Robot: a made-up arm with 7 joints.
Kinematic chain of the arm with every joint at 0, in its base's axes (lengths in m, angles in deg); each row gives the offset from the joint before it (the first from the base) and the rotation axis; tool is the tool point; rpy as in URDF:
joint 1: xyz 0 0.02 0.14 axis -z
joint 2: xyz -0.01 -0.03 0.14 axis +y
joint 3: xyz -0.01 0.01 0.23 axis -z
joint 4: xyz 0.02 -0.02 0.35 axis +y
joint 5: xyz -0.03 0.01 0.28 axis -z
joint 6: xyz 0.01 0 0.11 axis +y
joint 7: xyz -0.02 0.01 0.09 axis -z
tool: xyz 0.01 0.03 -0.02 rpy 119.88 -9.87 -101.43
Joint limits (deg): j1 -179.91..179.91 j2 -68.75..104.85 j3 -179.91..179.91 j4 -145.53..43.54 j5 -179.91..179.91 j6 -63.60..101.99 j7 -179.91..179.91
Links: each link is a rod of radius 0.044 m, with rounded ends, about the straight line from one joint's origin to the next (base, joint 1, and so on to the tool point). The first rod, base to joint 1, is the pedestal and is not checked.
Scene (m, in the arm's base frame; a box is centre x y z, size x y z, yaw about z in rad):
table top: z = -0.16
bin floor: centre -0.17 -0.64 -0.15 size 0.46 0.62 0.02 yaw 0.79
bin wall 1: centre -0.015 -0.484 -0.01 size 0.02 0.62 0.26 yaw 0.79
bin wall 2: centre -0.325 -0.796 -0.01 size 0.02 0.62 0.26 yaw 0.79
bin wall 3: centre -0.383 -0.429 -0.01 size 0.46 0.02 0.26 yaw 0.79
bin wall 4: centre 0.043 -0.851 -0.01 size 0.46 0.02 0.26 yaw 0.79
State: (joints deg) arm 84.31 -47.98 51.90 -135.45 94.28 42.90 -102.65
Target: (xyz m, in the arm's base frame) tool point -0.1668 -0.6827 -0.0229
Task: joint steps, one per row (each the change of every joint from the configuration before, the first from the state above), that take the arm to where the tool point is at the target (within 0.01 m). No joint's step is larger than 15 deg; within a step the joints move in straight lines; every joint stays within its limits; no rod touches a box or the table.
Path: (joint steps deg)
1: 4.29 13.72 8.53 5.78 -0.26 -1.37 0.21
2: 4.29 13.71 8.53 5.77 -0.27 -1.37 0.22
3: 4.29 13.72 8.53 5.78 -0.26 -1.37 0.21
4: 4.29 13.72 8.53 5.77 -0.27 -1.37 0.22
5: 4.29 13.71 8.52 5.78 -0.26 -1.36 0.21
6: 4.28 13.72 8.53 5.77 -0.27 -1.37 0.22
7: 4.29 13.72 8.53 5.78 -0.26 -1.37 0.21
8: 4.29 13.71 8.53 5.77 -0.27 -1.37 0.22
9: 4.29 13.72 8.53 5.78 -0.26 -1.37 0.21
10: 4.29 13.72 8.53 5.77 -0.27 -1.37 0.22

